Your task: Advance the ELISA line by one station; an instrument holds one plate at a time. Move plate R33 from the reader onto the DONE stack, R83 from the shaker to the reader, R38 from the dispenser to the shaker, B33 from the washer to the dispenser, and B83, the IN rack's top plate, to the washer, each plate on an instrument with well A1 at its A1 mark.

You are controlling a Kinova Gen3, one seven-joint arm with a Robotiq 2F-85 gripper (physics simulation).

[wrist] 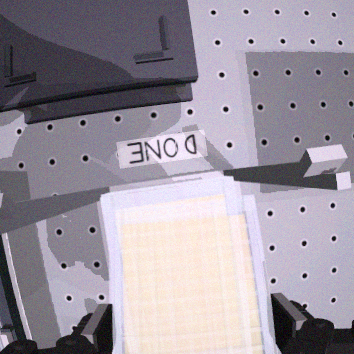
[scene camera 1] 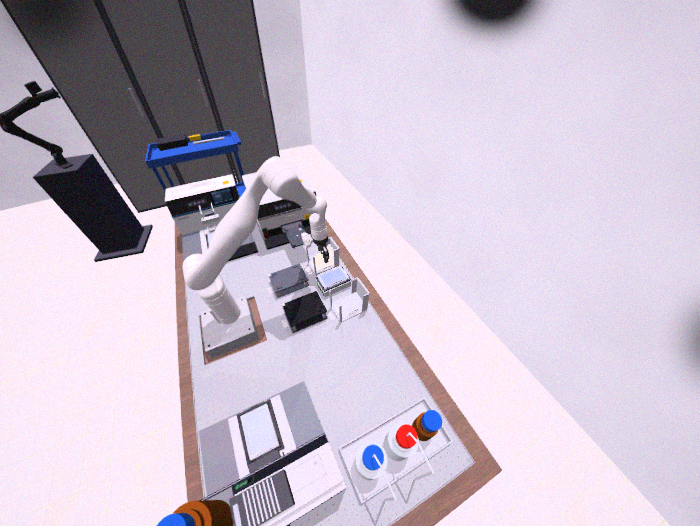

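Seen in the pictures: gripper, fingertip midpoint: (wrist: 191, 317) (scene camera 1: 323, 256); arm's base, link origin: (scene camera 1: 229, 314).
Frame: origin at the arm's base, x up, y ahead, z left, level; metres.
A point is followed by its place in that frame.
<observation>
My gripper (scene camera 1: 325, 257) @[x -0.004, y 0.458, z 0.229 m] (wrist: 191, 317) @[x -0.004, y 0.458, z 0.229 m] is shut on a clear plate with pale yellow wells (wrist: 185, 280) @[x -0.005, y 0.438, z 0.224 m], held level between the fingertips. The plate is above the DONE place, behind the DONE label (wrist: 161, 149) @[x -0.055, y 0.368, z 0.205 m] in the wrist view. A second clear edge shows slightly offset beneath it; how far apart they are is hard to tell. Its name cannot be read. In the scene view, a bluish plate (scene camera 1: 333, 278) @[x 0.003, y 0.469, z 0.068 m] lies in the neighbouring holder. A pale plate (scene camera 1: 260, 432) @[x 0.026, y 0.101, z -0.478 m] lies on the near instrument (scene camera 1: 308, 472) @[x 0.163, y 0.235, z -0.625 m]. Other plates are too small or hidden to identify.
A dark block with raised corner brackets (wrist: 95, 45) @[x -0.010, y 0.317, z 0.166 m] stands beside the DONE place. White guide posts (wrist: 325, 160) @[x 0.071, y 0.379, z 0.250 m] stand near the plate. A grey block (scene camera 1: 288, 279) @[x -0.010, y 0.264, z 0.133 m], a black block (scene camera 1: 305, 310) @[x 0.003, y 0.312, z -0.070 m] and a white-posted rack (scene camera 1: 362, 293) @[x 0.019, y 0.568, z -0.064 m] stand nearby. Bottles (scene camera 1: 405, 438) @[x 0.128, y 0.492, z -0.625 m] stand at the table's near right.
</observation>
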